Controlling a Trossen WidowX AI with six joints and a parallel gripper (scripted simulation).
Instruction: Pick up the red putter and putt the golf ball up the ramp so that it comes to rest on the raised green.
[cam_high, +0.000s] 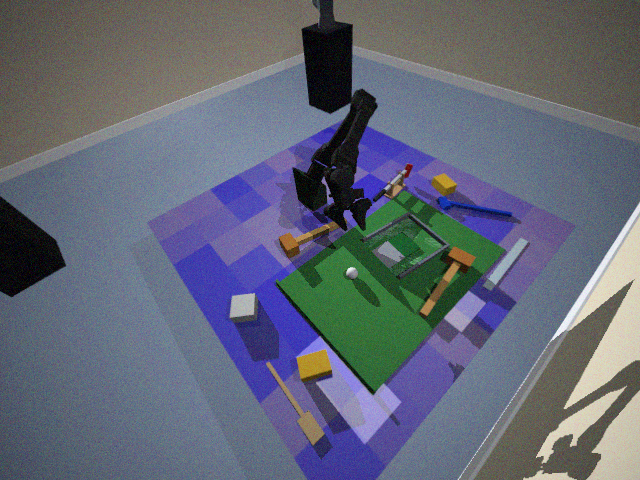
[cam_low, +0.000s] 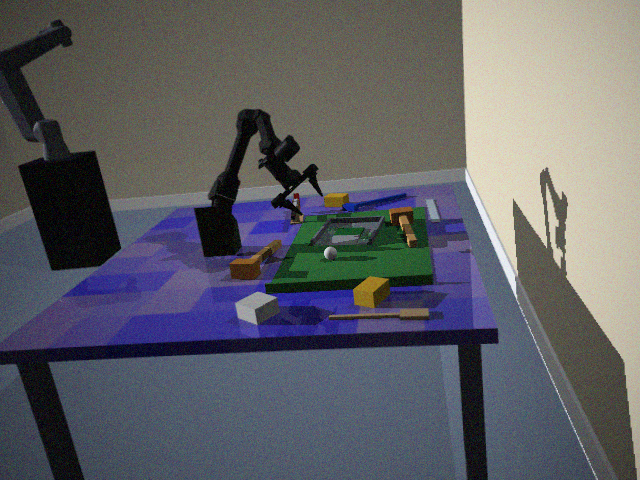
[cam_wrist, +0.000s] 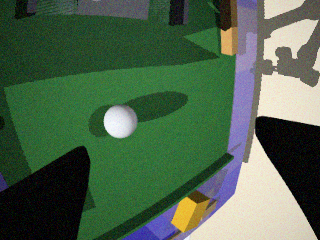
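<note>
My gripper tip is 41 cm to the right of the red putter, 13 cm past it and 12 cm above it. The rest, counted from my gripper tip: green course (17 cm below, 13 cm ahead, 7 cm to the left); then white golf ball (15 cm below, 6 cm to the right, 5 cm ahead); then grey frame (21 cm to the left, 17 cm below, 10 cm ahead).
</note>
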